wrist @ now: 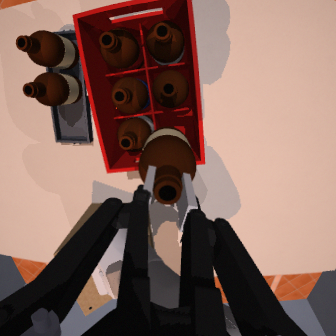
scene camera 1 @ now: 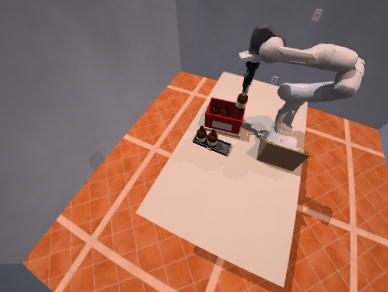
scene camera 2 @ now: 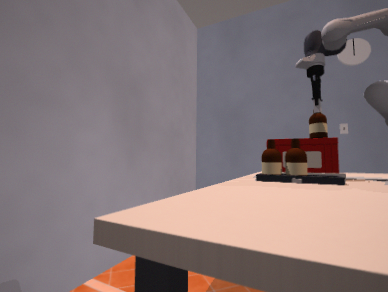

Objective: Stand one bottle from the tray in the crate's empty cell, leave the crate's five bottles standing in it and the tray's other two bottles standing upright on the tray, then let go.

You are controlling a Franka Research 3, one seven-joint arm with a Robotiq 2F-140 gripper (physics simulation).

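Note:
My gripper (scene camera 1: 244, 93) (scene camera 2: 317, 108) (wrist: 166, 180) is shut on the neck of a brown bottle (scene camera 1: 242, 102) (scene camera 2: 318, 126) (wrist: 168, 157), held upright with its base about at or above the rim height of the red crate (scene camera 1: 223, 124) (scene camera 2: 330, 155) (wrist: 95, 95). In the wrist view it covers much of the crate's near right corner cell. Five bottles stand in the other cells, among them one at the far left (wrist: 119, 49) and one at the near left (wrist: 134, 136). Two bottles (scene camera 1: 201, 134) (scene camera 1: 212, 138) stand upright on the dark tray (scene camera 1: 221, 148) (scene camera 2: 330, 179) (wrist: 73, 141).
The crate's walls and dividers lie around and below the held bottle. The tray lies alongside the crate. A brown panel (scene camera 1: 281, 155) stands on the table (scene camera 1: 215, 200) (scene camera 2: 225, 220) near the arm's base.

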